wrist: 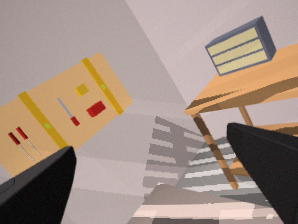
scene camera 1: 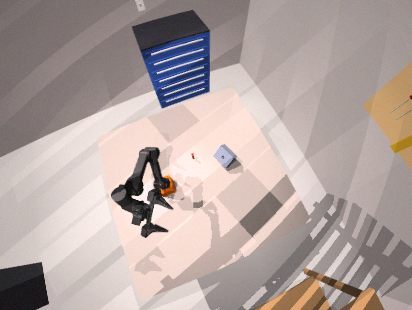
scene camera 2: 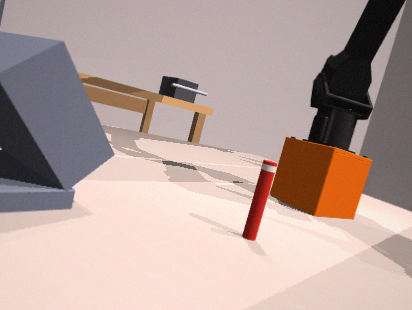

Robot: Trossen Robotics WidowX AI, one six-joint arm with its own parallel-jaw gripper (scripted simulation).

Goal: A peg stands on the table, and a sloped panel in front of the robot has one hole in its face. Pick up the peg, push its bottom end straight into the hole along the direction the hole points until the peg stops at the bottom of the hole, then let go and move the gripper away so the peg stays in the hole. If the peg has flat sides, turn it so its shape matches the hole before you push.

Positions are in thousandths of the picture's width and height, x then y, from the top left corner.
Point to a sloped panel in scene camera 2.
140, 427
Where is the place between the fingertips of the gripper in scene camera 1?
At 414, 711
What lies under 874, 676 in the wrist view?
The gripper.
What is the gripper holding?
Nothing.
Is the gripper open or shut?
Open.
